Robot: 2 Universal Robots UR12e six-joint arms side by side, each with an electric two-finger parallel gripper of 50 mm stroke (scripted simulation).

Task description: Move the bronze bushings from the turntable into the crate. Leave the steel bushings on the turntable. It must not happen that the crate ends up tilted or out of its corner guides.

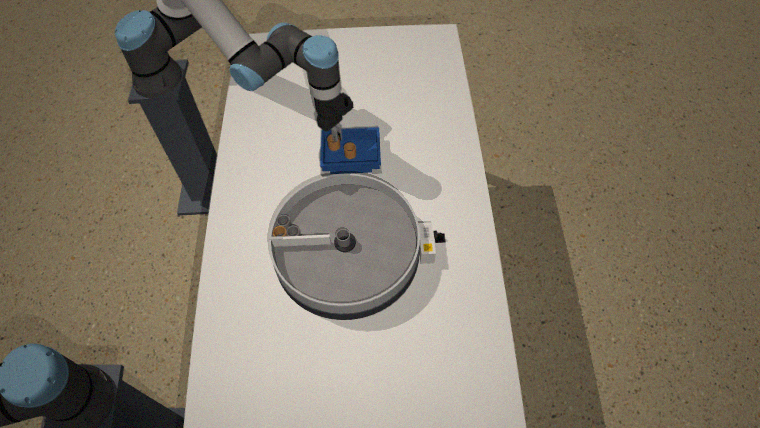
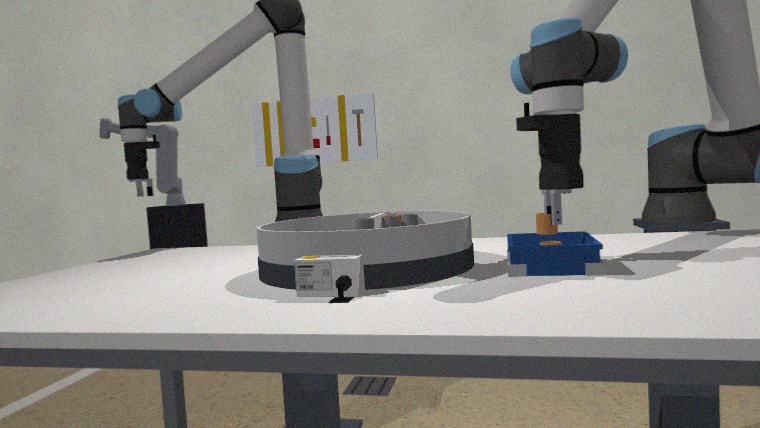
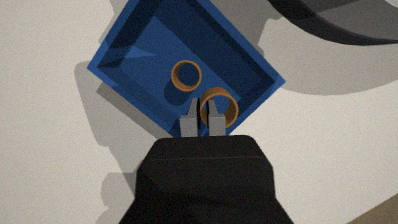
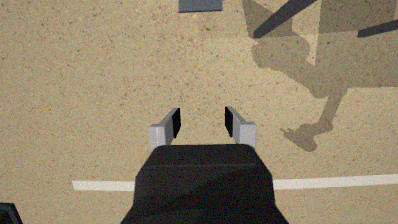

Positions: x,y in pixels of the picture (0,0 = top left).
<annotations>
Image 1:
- blue crate: 367,140
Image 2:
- left gripper: 553,224
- right gripper: 145,196
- blue crate: 541,260
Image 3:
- left gripper: 203,107
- blue crate: 135,59
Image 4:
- right gripper: 202,116
</annotations>
